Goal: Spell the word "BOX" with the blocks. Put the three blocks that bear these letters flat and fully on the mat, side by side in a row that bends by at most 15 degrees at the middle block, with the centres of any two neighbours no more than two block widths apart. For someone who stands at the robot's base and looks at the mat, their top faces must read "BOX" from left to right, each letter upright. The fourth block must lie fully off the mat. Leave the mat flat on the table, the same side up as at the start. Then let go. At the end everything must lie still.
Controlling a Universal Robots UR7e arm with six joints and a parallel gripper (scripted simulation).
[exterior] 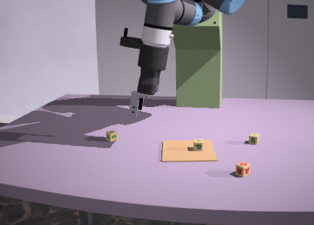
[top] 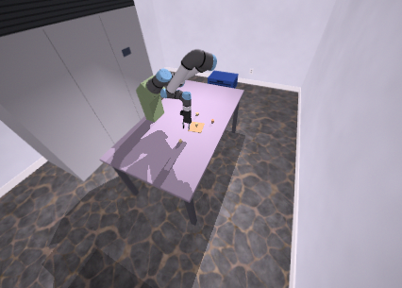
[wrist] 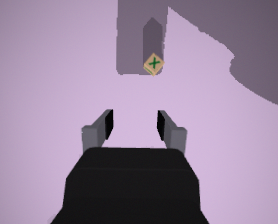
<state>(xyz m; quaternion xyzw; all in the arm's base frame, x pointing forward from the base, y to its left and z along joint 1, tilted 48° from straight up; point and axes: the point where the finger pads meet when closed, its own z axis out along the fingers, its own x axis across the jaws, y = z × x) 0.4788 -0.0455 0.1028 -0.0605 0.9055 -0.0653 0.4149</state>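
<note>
Right now my hand is 20 mm past the mat, 150 mm to the right of it and 110 mm above it.
</note>
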